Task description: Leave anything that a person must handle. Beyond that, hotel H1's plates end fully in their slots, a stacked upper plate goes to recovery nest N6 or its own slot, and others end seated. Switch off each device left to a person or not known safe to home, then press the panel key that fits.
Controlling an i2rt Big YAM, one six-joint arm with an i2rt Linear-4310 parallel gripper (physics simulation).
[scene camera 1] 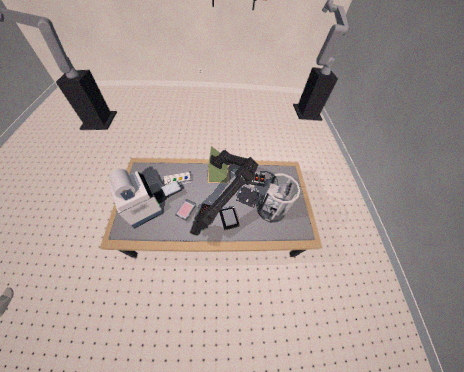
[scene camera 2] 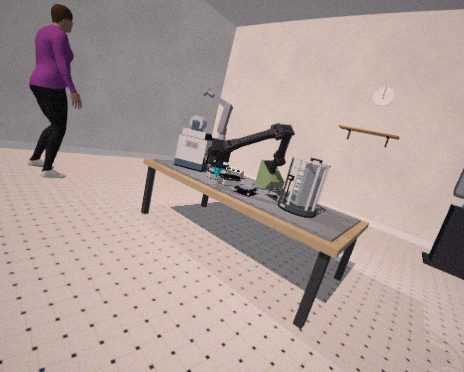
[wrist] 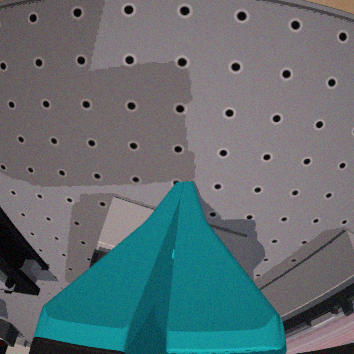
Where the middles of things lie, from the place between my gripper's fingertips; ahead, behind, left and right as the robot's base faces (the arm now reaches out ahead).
Labels:
The dark device labelled SH2 (wrist: pixel 123 217) is 140 mm behind my hand, 20 mm to the left of it and 10 mm below it. From my hand the other things lie so: plate hotel (scene camera 2: pixel 305 181): 190 mm behind, 570 mm to the left, 130 mm above.

